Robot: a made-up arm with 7 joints.
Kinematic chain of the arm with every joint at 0, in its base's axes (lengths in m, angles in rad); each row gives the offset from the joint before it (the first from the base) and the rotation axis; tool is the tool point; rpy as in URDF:
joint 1: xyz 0 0 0.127 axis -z
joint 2: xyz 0 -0.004 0.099 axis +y
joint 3: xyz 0 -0.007 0.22 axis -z
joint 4: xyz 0 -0.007 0.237 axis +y
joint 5: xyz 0 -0.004 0.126 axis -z
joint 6: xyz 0 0 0.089 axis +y
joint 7: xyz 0 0 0.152 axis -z
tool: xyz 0 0 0 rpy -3.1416 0 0
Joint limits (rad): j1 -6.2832..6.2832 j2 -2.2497..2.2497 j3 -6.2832..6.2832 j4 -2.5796..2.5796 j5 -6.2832..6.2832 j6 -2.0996..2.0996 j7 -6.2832..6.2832
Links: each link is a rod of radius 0.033 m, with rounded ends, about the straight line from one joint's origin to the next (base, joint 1, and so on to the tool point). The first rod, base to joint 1, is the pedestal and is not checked.
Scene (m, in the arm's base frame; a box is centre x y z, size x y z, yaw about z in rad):
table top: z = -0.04
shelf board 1: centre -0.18 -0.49 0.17 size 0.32 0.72 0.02 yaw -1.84
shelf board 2: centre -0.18 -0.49 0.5 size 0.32 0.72 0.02 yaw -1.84
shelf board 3: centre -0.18 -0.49 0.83 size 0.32 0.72 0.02 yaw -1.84
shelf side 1: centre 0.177 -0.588 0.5 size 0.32 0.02 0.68 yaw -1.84
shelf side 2: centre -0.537 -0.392 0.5 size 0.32 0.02 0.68 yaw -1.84
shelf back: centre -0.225 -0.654 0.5 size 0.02 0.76 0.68 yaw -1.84
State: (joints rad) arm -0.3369 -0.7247 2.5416 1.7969 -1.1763 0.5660 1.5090
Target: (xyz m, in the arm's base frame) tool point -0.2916 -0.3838 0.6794
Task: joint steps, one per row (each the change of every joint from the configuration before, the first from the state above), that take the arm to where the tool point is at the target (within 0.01 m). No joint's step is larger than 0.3 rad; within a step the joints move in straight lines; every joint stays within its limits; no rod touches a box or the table.
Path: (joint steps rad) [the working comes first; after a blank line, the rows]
Joints at the target: -0.3368 -0.3485 2.4559 1.2075 -1.2916 0.4767 1.5090
Straight joint move there: touches shelf board 2.

1: 0.1404 0.1188 0.0656 0.2099 0.0662 0.0418 0.0000
2: 0.1405 0.1187 0.0655 0.2100 0.0661 0.0419 0.0000
3: -0.0095 0.2030 0.0489 -0.2062 -0.0468 -0.0427 0.0000
4: -0.0096 0.2030 0.0488 -0.2061 -0.0468 -0.0426 0.0000
5: -0.0095 0.2030 0.0489 -0.2062 -0.0468 -0.0426 0.0000
6: -0.1261 -0.2351 -0.1817 -0.1954 -0.0536 -0.0226 0.0000
7: -0.1261 -0.2352 -0.1817 -0.1954 -0.0536 -0.0225 0.0000

